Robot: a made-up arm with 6 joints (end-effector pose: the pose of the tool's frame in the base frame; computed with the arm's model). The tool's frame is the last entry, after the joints. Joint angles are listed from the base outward.
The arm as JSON. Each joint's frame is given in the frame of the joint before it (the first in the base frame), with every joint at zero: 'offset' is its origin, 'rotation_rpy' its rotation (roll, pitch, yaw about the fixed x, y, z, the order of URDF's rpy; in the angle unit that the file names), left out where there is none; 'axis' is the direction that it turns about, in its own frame. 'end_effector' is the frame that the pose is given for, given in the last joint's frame.
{
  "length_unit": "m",
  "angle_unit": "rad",
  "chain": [
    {
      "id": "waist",
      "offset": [
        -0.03,
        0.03,
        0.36
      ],
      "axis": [
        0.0,
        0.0,
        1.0
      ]
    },
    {
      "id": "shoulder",
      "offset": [
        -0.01,
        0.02,
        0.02
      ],
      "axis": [
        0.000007,
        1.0,
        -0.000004
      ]
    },
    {
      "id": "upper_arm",
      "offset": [
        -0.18,
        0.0,
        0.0
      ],
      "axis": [
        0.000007,
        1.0,
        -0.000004
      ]
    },
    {
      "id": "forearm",
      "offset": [
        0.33,
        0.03,
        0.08
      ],
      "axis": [
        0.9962,
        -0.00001,
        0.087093
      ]
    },
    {
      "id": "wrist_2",
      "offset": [
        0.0,
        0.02,
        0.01
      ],
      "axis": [
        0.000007,
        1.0,
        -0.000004
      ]
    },
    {
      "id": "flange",
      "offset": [
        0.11,
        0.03,
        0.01
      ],
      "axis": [
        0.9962,
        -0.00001,
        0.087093
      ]
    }
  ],
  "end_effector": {
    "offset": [
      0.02,
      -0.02,
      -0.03
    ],
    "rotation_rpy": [
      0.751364,
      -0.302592,
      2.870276
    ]
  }
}
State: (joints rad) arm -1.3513 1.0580 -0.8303 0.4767 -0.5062 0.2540
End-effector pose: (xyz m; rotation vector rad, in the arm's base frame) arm 0.1160 -0.3239 0.5758 0.1104 -0.1417 1.6201
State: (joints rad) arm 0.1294 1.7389 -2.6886 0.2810 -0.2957 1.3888
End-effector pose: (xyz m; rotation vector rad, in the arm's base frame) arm 0.1290 0.1697 1.0069 0.9516 0.8057 -1.9537
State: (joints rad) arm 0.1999 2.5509 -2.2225 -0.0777 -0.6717 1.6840
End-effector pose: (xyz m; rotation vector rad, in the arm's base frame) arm 0.5324 0.2862 0.4913 -0.1416 0.9816 -2.2780
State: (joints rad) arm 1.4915 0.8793 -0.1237 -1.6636 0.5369 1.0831
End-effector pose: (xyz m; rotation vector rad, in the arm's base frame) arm 0.0252 0.2329 0.2446 -0.0052 -2.1662 -1.3897
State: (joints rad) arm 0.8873 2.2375 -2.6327 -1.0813 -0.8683 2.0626
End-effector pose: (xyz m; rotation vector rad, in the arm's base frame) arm 0.1194 0.5057 0.7377 0.3832 -0.0255 -1.3389
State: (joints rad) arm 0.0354 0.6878 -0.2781 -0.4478 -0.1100 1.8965
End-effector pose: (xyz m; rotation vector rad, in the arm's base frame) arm 0.2653 0.1751 0.3732 -0.9433 1.0259 -2.5709
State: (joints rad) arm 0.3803 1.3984 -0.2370 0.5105 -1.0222 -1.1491
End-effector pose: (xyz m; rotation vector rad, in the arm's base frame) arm 0.2413 0.1403 0.2851 0.6782 2.0631 1.8944
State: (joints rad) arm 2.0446 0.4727 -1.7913 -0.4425 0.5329 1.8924
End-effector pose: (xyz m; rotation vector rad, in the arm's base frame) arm -0.0947 -0.0659 0.8913 -0.3366 0.8355 -0.6324
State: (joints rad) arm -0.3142 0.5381 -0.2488 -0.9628 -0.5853 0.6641
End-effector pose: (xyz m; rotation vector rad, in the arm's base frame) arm 0.2896 0.0540 0.4138 0.3624 1.4388 2.6569
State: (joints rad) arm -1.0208 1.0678 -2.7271 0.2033 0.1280 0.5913
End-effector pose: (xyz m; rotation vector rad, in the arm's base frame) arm -0.0396 0.2537 0.9859 -1.2062 0.7179 1.9564
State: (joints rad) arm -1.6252 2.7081 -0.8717 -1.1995 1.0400 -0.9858
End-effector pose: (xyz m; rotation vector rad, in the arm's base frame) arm -0.0736 -0.0527 0.0606 -1.4600 -0.4102 -0.3545
